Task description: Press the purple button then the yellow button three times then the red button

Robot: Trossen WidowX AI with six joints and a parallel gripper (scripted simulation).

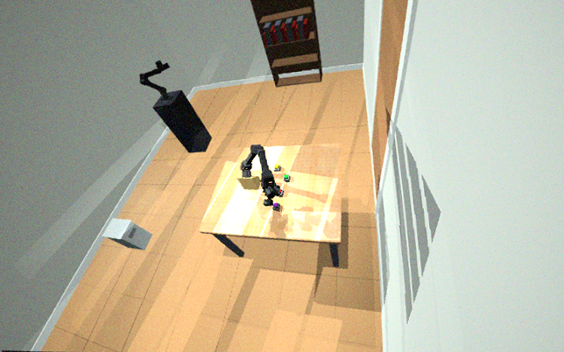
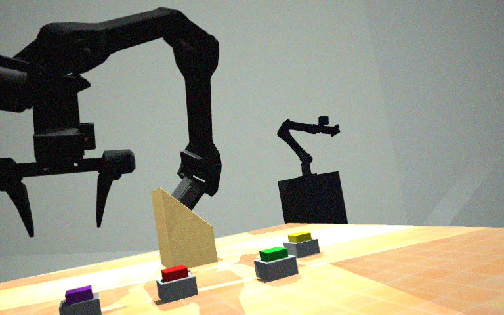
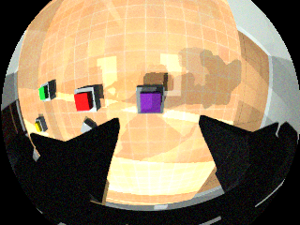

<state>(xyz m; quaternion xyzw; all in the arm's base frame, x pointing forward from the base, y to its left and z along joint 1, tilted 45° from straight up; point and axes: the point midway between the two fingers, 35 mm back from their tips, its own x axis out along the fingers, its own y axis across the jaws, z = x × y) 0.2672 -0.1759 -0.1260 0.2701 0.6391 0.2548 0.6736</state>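
Now: the purple button 1 cm behind my gripper tip, 1 cm to the left of it and 8 cm below it. The rest, counted from my gripper tip: red button: 13 cm to the left, 8 cm below; then yellow button: 6 cm behind, 38 cm to the left, 8 cm below; then green button: 4 cm ahead, 27 cm to the left, 8 cm below.
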